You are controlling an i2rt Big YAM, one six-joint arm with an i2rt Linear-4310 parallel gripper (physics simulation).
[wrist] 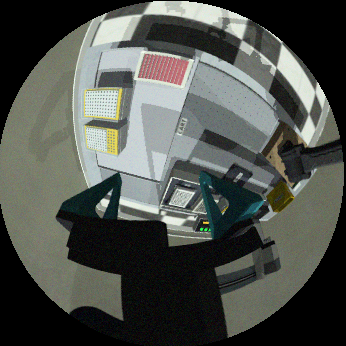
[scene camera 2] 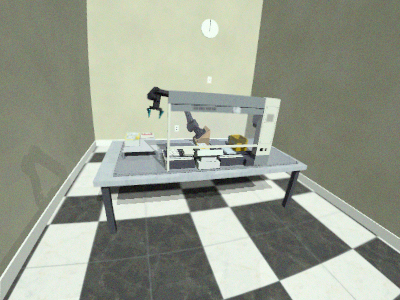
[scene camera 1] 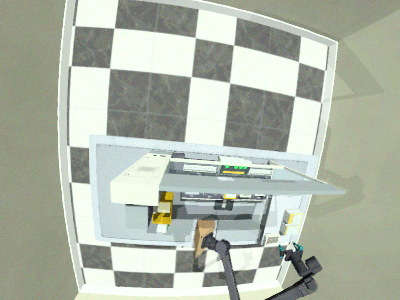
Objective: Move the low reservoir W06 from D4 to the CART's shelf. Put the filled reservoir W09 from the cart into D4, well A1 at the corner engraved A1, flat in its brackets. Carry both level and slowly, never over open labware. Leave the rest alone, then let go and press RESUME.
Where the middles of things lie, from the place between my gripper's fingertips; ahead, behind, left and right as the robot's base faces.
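My gripper: 22 cm above the cart shelf (scene camera 1: 279, 204), 3 cm short of it, 12 cm left of it. White instrument tower (scene camera 1: 128, 189): 34 cm ahead of my gripper, 90 cm to the left of it. Reservoir with red troughs (wrist: 163, 68): 14 cm behind my gripper, 8 cm to the right of it, 21 cm below it.
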